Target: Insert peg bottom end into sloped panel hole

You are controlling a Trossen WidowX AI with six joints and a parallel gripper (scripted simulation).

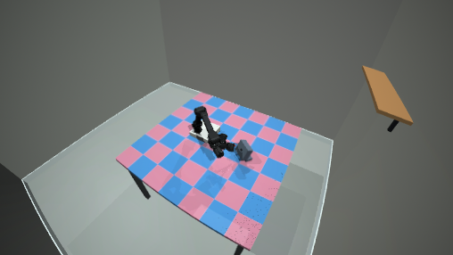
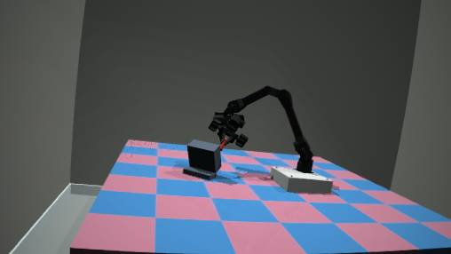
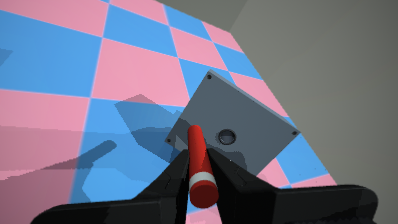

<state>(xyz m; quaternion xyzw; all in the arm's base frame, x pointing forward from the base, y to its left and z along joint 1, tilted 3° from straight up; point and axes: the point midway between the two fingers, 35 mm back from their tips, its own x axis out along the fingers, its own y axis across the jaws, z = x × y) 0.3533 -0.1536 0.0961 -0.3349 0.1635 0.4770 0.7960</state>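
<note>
The sloped panel is 10 cm ahead of my gripper tip, 5 cm below it and 4 cm to the left of it. From my gripper tip the other things lie so: red peg 1 cm to the right, 1 cm behind, 1 cm above.
</note>
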